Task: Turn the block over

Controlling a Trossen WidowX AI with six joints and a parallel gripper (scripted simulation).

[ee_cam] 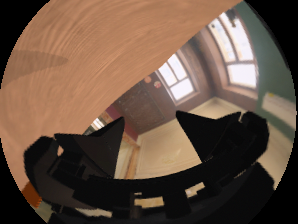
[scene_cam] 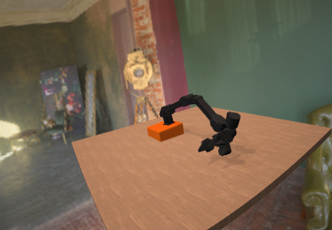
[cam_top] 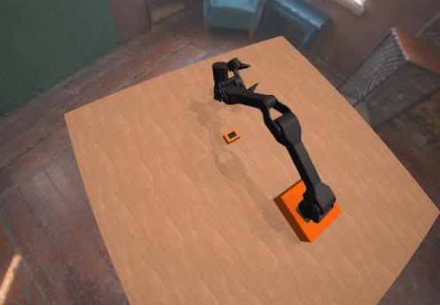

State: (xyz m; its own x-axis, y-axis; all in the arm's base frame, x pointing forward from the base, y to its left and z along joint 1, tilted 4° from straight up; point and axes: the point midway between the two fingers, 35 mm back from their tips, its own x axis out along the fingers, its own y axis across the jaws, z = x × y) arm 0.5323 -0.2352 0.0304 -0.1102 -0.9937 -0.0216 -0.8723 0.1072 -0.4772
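Now: gripper tip 130 mm past the orange block, 250 mm to the right of it and 90 mm above it.
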